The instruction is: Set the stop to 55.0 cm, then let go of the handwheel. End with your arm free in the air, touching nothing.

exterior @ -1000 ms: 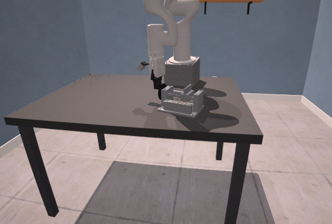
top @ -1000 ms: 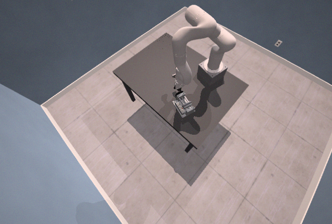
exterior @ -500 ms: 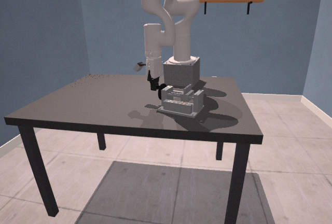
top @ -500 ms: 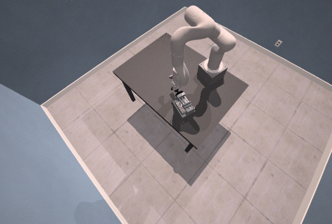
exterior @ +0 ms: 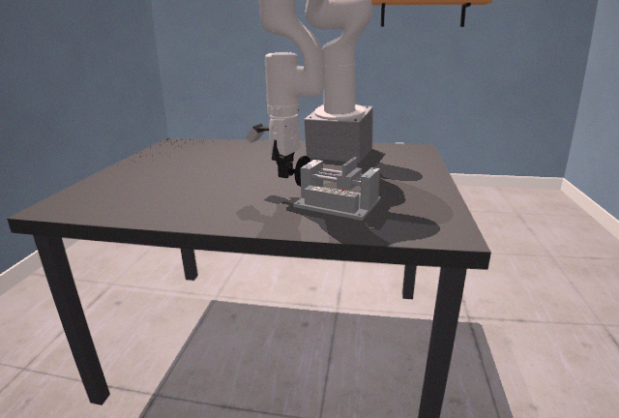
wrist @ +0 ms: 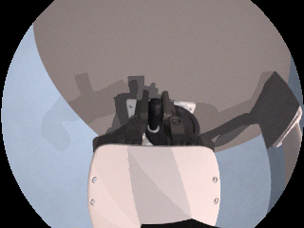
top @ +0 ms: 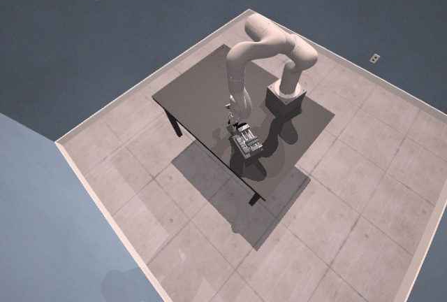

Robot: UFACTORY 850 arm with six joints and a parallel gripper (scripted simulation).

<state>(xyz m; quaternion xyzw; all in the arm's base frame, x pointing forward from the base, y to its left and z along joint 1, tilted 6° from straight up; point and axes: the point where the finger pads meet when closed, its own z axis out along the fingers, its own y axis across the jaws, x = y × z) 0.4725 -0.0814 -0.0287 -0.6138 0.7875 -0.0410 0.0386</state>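
My gripper is now 30 mm to the right of the black handwheel. The rest, counted from my hand: dark handle (10 mm to the left); then grey stop fixture (30 mm ahead, 180 mm to the left, 10 mm above).
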